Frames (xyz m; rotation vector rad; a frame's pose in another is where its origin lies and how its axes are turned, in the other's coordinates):
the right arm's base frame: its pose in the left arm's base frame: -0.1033 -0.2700 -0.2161 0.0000 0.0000 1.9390
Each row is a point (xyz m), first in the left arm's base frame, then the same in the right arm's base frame.
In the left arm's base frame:
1: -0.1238 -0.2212 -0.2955
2: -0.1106 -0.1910 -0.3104
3: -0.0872 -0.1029 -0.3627
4: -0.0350 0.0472 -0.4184
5: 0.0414 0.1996 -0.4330
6: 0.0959 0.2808 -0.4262
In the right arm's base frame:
1: 0.0529 0.0016 -0.0794
2: 0.0763 -0.0216 -0.0943
3: 0.1501 -0.0752 -0.1466
4: 0.2714 -0.1779 -0.2023
5: 0.3860 -0.3040 -0.2169
6: 0.4422 -0.3841 -0.2101

